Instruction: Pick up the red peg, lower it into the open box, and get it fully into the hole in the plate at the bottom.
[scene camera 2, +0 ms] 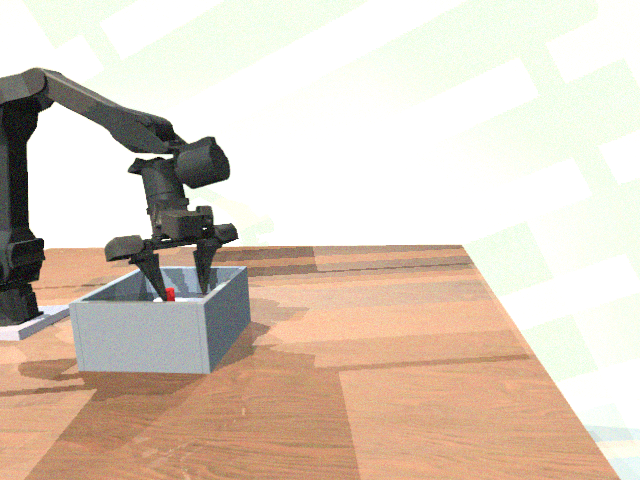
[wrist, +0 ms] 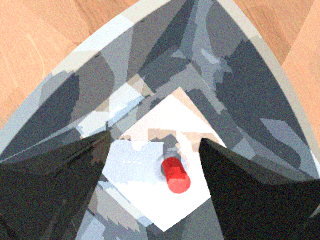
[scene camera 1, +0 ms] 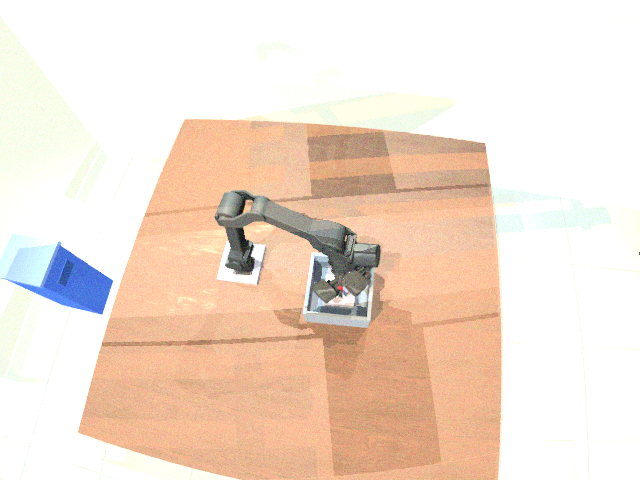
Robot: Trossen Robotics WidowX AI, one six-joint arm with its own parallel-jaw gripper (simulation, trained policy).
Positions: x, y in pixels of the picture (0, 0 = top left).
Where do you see a grey box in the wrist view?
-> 115, 77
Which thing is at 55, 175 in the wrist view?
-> My gripper.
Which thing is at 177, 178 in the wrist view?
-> A red peg.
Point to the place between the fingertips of my gripper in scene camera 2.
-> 185, 297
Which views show the grey box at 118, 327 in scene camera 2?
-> Scene camera 2, the wrist view and scene camera 1: all of them.
